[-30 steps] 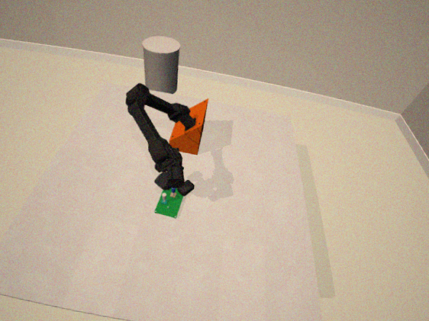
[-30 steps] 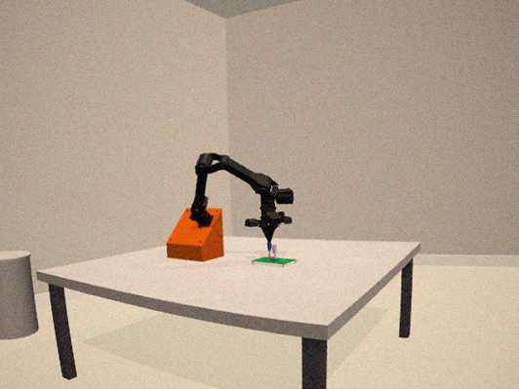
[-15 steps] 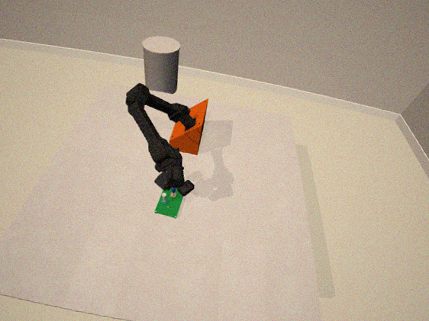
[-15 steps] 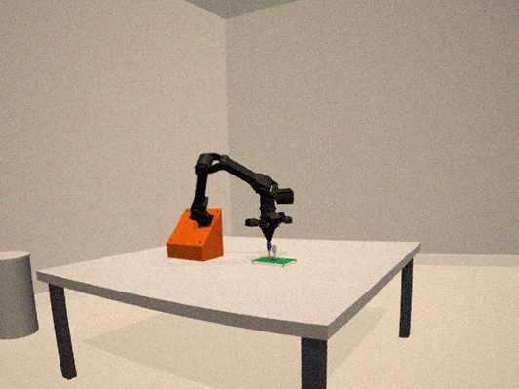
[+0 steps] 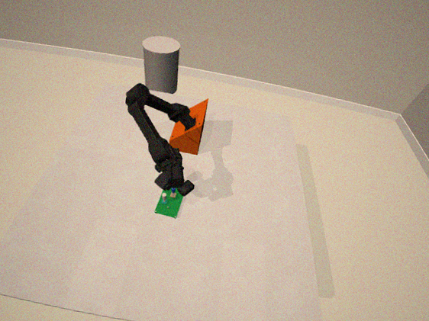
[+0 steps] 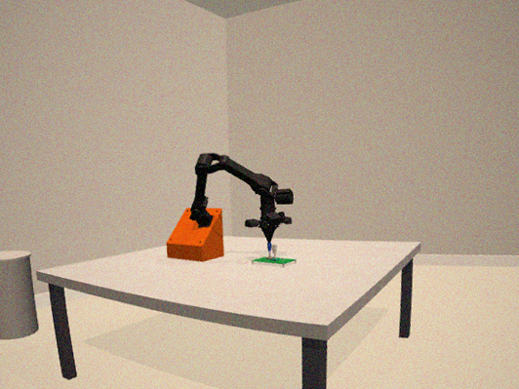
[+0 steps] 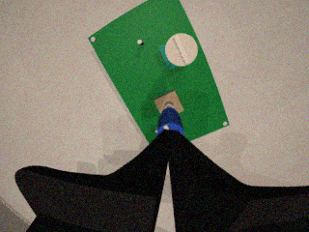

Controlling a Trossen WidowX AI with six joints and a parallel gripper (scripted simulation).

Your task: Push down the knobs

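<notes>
Now: gripper tip 1 cm above the blue knob. Round my gripper tip: white round knob: 4 cm ahead, 4 cm to the right, 1 cm below.
</notes>
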